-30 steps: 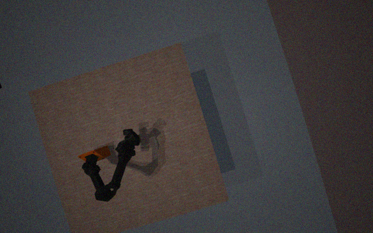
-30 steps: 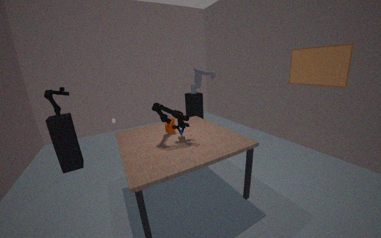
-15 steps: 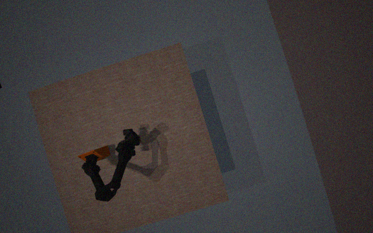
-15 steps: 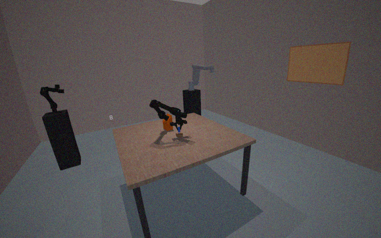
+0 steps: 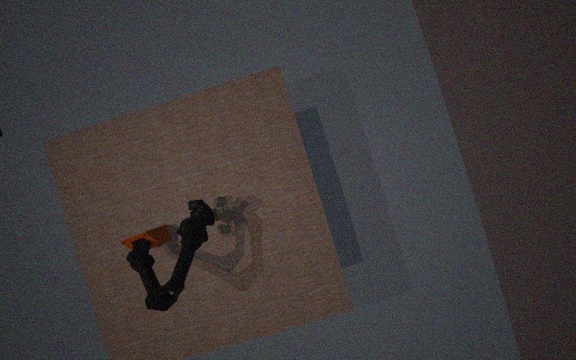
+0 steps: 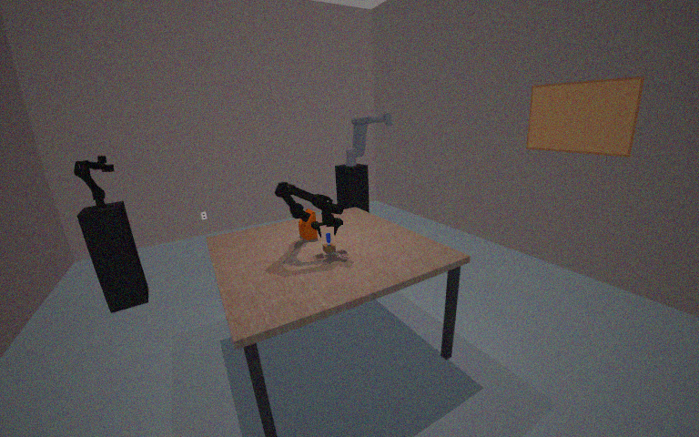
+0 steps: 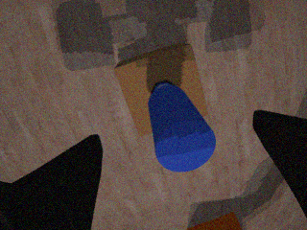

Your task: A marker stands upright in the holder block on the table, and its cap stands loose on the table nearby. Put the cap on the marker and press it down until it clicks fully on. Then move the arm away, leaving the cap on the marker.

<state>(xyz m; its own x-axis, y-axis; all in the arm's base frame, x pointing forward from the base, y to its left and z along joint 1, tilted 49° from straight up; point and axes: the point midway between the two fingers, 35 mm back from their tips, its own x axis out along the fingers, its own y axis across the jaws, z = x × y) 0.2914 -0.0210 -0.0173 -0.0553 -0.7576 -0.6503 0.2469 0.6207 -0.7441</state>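
The blue cap lies 1 cm below my gripper tip. From my gripper tip the other things lie so: holder block: 7 cm below.
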